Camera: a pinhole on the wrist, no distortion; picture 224 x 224 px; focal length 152.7 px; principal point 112.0 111.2 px. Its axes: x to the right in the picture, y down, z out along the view. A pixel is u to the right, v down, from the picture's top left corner.
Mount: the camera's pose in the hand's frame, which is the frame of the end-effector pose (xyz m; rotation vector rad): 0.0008 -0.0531 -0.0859 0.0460 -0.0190 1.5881
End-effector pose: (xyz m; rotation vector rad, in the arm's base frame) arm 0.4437 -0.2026 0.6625 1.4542 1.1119 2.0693
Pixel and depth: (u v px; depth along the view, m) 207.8 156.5 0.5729
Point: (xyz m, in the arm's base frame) 1.0042 -0.2931 0.8554
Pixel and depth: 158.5 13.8 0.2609
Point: 0.5383 -0.0294 0.8079
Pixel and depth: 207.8 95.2 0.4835
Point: 0.8243 -0.1494 0.9378
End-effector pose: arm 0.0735 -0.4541 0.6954 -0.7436 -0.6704 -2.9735
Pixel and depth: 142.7 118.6 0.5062
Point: 0.2814 -0.3082 1.0369
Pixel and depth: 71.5 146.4 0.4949
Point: 0.3242 -0.1119 0.8884
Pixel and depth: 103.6 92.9 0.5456
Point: 0.1997 -0.1664 1.0513
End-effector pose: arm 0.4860 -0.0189 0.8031 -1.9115 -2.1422 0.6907
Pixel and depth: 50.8 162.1 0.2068
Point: 0.3147 -0.1147 0.7766
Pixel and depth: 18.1 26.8 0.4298
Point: 0.0115 0.1344 0.6262
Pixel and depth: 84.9 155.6 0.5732
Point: 0.1369 -0.2844 0.4873
